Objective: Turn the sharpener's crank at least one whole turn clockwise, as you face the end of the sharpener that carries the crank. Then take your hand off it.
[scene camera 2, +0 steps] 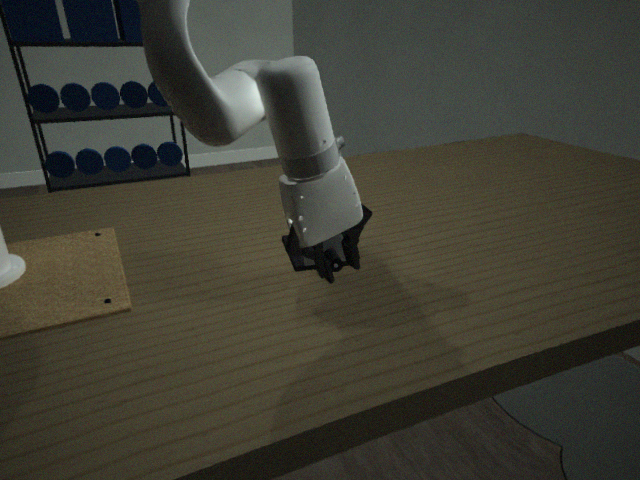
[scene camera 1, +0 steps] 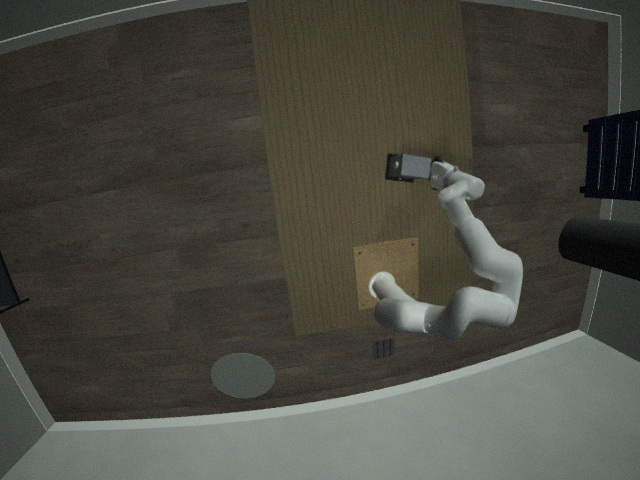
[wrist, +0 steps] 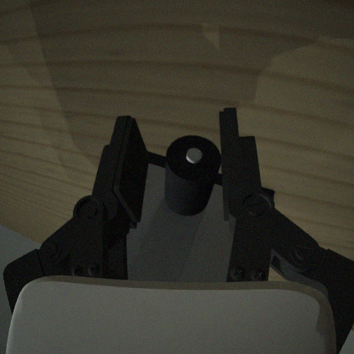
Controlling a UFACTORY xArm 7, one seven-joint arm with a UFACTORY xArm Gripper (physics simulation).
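Seen in the pictures: gripper, fingertip midpoint: [scene camera 2: 340,272]; arm's base, link origin: [scene camera 1: 381,284].
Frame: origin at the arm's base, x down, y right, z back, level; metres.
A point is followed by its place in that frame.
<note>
The sharpener [scene camera 1: 416,166] @[x -0.120, y 0.053, z -0.506 m] [wrist: 167,250] stands on the table, with a grey body and a black end at the left in the first scene view. In the wrist view, its crank knob [wrist: 187,182] is a black cylinder with a silver pin, and a dark bar [wrist: 157,159] shows at either side behind it. My gripper [wrist: 180,132] [scene camera 2: 340,269] @[x -0.009, y 0.159, z -0.509 m] is partly open, with a finger at each side of the knob. A gap shows at the left finger; the right finger is very near the knob, and contact cannot be told. The hand hides most of the sharpener in the second scene view.
The arm's base stands on a tan board [scene camera 1: 367,258] @[x -0.001, y -0.075, z -0.124 m] [scene camera 2: 67,279] @[x 0.000, y 0.045, z -0.125 m] on the wooden table [scene camera 1: 330,129] @[x 0.007, y -0.250, z -0.642 m] [scene camera 2: 206,361] @[x 0.008, y 0.292, z -0.301 m]. The table's edge runs near the arm's wrist in the first scene view. A rack [scene camera 2: 111,118] with blue round weights stands by the wall.
</note>
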